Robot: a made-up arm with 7 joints.
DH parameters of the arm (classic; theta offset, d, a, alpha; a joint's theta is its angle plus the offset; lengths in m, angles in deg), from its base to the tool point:
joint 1: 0 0.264 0 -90
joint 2: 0 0 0 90
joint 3: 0 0.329 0.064 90
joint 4: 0 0 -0.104 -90
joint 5: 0 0.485 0 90
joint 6: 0 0 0.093 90
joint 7: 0 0 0 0
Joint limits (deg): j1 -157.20..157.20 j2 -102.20..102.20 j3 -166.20..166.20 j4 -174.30..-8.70 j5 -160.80..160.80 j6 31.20..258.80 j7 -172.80..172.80
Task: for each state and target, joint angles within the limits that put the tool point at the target. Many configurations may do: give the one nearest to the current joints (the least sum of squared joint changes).
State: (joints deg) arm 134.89 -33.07 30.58 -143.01 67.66 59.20 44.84
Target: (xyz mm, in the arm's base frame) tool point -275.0 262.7 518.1
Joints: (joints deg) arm 119.38 -47.60 8.86 -146.77 65.97 59.76 44.84
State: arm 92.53 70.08 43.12 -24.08 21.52 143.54 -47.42
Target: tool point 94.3 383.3 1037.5
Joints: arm 83.44 27.74 40.92 -8.70 19.17 160.85 -47.42
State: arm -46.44 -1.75 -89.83 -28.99 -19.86 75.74 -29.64
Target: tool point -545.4 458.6 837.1
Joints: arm -60.77 -45.06 -102.82 -28.03 -20.96 76.86 -29.64
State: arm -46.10 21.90 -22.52 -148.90 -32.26 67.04 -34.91
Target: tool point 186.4 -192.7 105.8
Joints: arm -32.34 -10.88 -9.08 -167.73 -27.09 51.03 -34.91
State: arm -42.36 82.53 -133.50 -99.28 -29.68 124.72 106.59
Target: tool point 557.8 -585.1 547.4
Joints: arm -18.62 98.04 -138.05 -69.42 -27.61 126.14 106.59
